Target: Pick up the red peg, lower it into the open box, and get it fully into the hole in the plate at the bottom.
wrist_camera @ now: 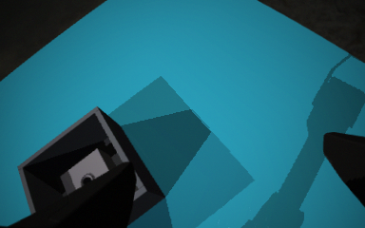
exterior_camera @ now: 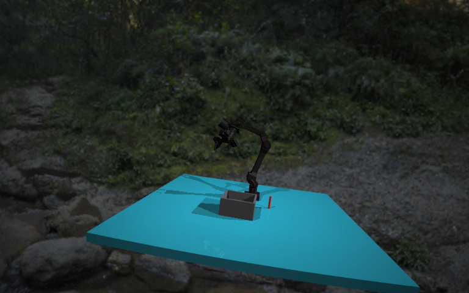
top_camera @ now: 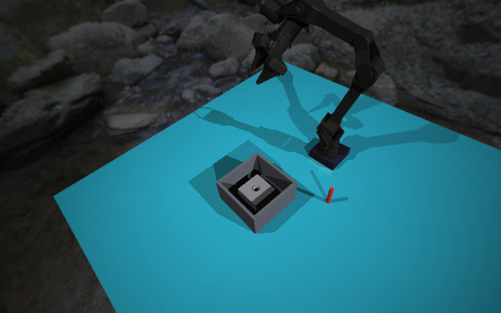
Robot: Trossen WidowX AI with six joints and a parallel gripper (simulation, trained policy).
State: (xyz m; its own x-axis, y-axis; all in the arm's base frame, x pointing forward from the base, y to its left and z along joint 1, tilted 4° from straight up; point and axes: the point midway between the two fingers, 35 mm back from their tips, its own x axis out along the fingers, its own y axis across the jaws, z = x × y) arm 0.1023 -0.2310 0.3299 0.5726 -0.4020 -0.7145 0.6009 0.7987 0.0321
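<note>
Now: gripper tip 6 cm short of the red peg, 36 cm to the right of it and 28 cm above it. Round my gripper tip: dark grey box: 20 cm ahead, 16 cm to the left, 30 cm below; grey plate: 20 cm ahead, 16 cm to the left, 28 cm below.
</note>
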